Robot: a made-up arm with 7 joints. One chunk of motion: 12 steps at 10 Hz.
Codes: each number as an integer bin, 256 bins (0 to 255) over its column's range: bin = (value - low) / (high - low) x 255, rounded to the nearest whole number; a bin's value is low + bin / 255 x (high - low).
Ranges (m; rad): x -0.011..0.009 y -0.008..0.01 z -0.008..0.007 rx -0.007..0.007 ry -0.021..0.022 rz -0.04..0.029
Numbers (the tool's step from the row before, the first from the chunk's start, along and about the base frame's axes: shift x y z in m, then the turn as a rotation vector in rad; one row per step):
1: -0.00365 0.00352 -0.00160 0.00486 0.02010 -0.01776
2: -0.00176 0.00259 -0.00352 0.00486 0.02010 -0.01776
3: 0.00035 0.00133 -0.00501 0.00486 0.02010 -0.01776
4: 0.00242 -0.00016 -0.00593 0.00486 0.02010 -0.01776
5: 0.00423 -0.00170 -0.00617 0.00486 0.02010 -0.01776
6: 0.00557 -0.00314 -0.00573 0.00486 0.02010 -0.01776
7: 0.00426 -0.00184 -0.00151 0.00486 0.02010 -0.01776
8: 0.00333 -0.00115 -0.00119 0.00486 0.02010 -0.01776
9: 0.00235 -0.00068 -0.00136 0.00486 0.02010 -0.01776
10: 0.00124 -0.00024 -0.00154 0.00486 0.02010 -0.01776
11: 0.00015 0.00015 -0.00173 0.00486 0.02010 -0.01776
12: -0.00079 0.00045 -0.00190 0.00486 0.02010 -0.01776
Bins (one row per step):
1: 94 163 109 216 244 82
2: 118 150 76 216 244 82
3: 145 132 51 216 244 82
4: 171 111 35 216 244 82
5: 194 89 31 216 244 82
6: 211 69 39 216 244 82
7: 195 87 110 216 244 82
8: 183 97 116 216 244 82
9: 170 104 113 216 244 82
10: 156 110 110 216 244 82
11: 142 115 107 216 244 82
12: 130 120 104 216 244 82

